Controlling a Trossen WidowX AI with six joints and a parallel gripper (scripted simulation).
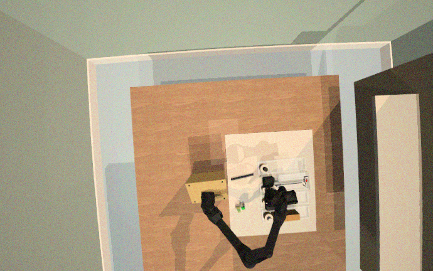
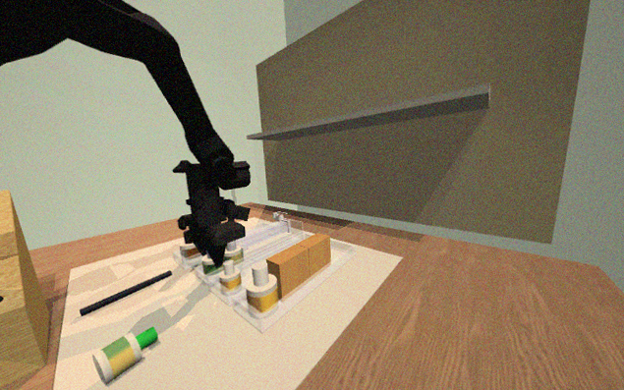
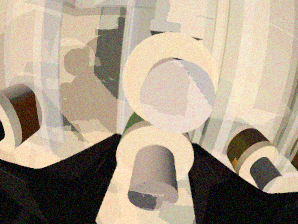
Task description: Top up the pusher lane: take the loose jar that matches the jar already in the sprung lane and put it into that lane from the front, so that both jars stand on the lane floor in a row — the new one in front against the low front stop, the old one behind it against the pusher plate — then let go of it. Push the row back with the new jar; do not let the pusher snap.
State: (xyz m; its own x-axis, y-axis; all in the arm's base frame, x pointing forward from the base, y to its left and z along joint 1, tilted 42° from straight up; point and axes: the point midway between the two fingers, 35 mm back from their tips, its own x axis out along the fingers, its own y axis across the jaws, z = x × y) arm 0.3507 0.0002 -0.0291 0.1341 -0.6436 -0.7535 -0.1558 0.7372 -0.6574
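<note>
The black rod is 140 mm behind my gripper tip, 60 mm to the left of it and 20 mm below it. From my gripper tip the other things lie so: shelf: 500 mm ahead, 70 mm to the left, 340 mm above.
</note>
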